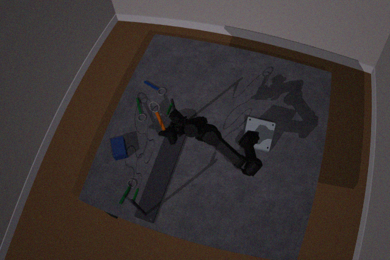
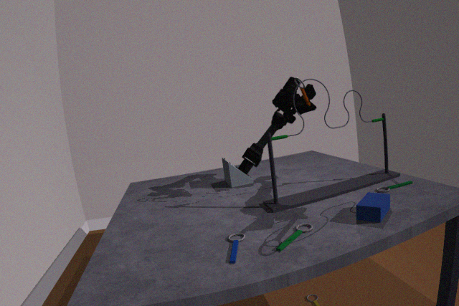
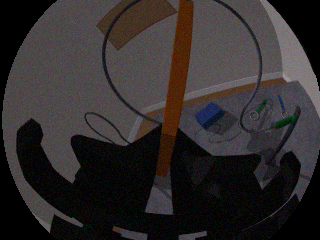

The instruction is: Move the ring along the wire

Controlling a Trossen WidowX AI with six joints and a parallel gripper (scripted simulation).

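Right now my gripper tip is 10 mm short of the ring with orange handle, 50 mm to the left of it and 70 mm below it. The rest, counted from my gripper tip: blue-handled ring (220 mm ahead, 460 mm to the right, 340 mm below).
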